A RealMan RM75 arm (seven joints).
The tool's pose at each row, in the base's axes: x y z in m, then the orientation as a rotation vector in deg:
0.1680 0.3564 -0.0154 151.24 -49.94 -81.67
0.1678 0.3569 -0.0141 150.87 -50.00 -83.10
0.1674 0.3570 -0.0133 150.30 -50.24 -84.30
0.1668 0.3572 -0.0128 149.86 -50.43 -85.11
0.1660 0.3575 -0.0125 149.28 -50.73 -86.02
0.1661 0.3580 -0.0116 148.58 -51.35 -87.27
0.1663 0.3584 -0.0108 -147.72 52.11 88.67
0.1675 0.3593 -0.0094 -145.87 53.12 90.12
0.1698 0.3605 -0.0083 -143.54 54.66 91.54
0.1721 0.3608 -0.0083 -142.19 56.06 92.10
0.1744 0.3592 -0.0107 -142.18 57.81 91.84
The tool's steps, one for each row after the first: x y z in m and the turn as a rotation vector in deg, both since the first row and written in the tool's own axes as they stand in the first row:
-0.0013 0.0000 -0.0005 0.06 -0.98 -0.07
-0.0022 0.0003 -0.0006 0.04 -1.84 0.08
-0.0029 0.0006 -0.0004 0.01 -2.42 0.23
-0.0036 0.0008 0.0001 -0.04 -3.09 0.47
-0.0045 0.0006 -0.0004 0.08 -4.02 0.83
-0.0052 0.0003 -0.0009 0.22 -5.08 1.29
-0.0062 -0.0006 -0.0024 0.66 -6.56 1.94
-0.0066 -0.0024 -0.0046 1.44 -8.25 2.87
-0.0058 -0.0037 -0.0063 2.04 -9.07 3.72
-0.0022 -0.0041 -0.0070 2.25 -8.81 4.85

